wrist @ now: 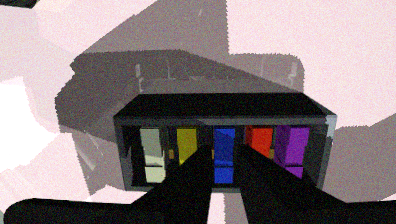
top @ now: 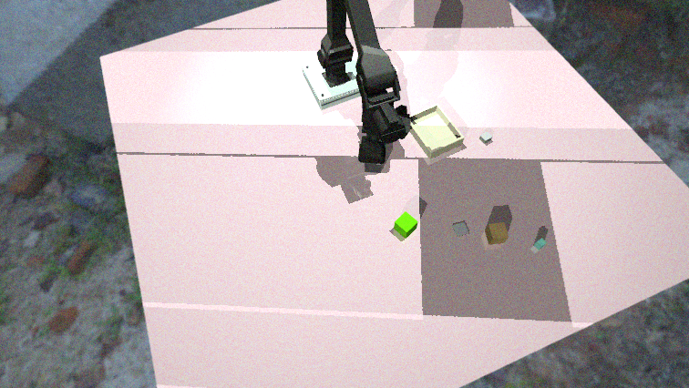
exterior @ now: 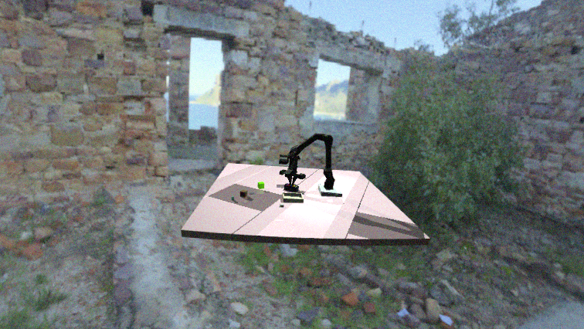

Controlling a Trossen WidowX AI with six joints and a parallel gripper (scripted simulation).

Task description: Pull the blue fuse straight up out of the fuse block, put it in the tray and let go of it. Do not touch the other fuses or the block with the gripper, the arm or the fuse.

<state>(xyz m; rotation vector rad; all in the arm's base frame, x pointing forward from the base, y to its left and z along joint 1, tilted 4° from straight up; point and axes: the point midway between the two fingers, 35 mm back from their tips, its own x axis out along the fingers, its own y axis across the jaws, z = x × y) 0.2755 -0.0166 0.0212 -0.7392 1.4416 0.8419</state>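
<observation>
Now: gripper tip 10 mm above the blue fuse. Round my gripper tip: purple fuse (30 mm ahead, 20 mm to the right, 10 mm below); yellow fuse (20 mm behind, 10 mm to the left, 10 mm below); red fuse (10 mm ahead, 10 mm to the right, 10 mm below).
</observation>
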